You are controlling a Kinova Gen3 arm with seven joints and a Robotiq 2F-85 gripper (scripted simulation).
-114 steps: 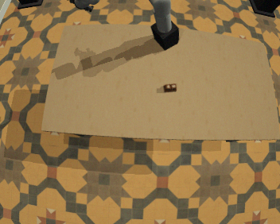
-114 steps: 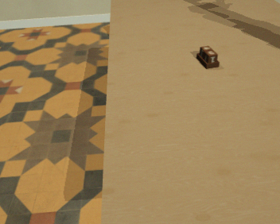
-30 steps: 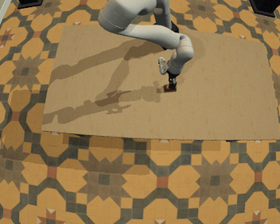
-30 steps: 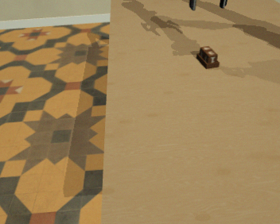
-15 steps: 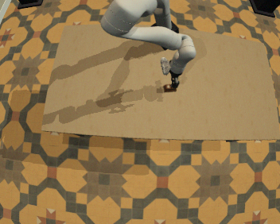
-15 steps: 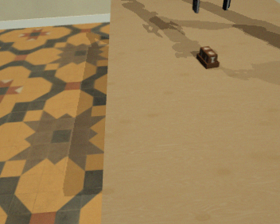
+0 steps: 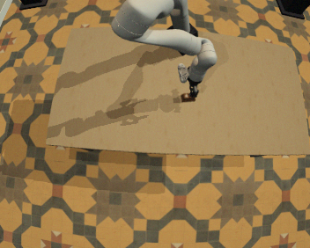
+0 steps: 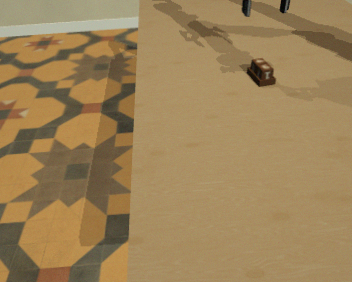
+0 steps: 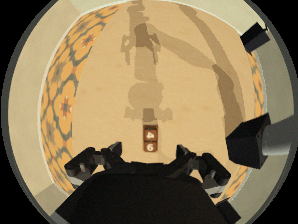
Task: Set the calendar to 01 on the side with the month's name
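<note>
My hand is 160 mm above the tray and 20 mm to the right of it.
</note>
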